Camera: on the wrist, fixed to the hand. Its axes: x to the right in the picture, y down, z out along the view.
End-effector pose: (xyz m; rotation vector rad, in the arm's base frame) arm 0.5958 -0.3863 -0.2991 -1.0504 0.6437 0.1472
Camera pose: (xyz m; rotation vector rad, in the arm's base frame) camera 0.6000 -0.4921 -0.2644 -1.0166 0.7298 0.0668
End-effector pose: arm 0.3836 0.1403 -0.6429 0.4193 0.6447 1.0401
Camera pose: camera 0.3877 0.1079 -0.7494 0.4087 0.7655 1.0404
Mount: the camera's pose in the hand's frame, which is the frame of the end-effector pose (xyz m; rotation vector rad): 0.0035 -0.0816 -0.0758 0.0515 0.1020 -0.0117
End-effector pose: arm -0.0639 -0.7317 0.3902 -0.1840 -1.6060 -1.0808
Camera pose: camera -0.0632 -0.8335 0.3449 -0.0839 -1.5432 -1.0404
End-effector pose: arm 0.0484 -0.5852 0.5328 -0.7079 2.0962 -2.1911
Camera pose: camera 0.0430 -0.5074 0.6124 0.6043 -2.0282 2.2708
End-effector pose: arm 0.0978 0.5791 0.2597 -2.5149 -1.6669 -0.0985
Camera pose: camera 0.0251 0.6032 0.3406 -2.4200 -1.6241 -0.1794
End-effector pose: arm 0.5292 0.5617 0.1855 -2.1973 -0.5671 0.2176
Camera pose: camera 0.5317 0.5556 0.2967 -2.1413 -0.5120 0.1120
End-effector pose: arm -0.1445 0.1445 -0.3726 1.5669 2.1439 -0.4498
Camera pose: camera -0.2353 0.1608 -0.3101 1.6388 2.2351 -0.4410
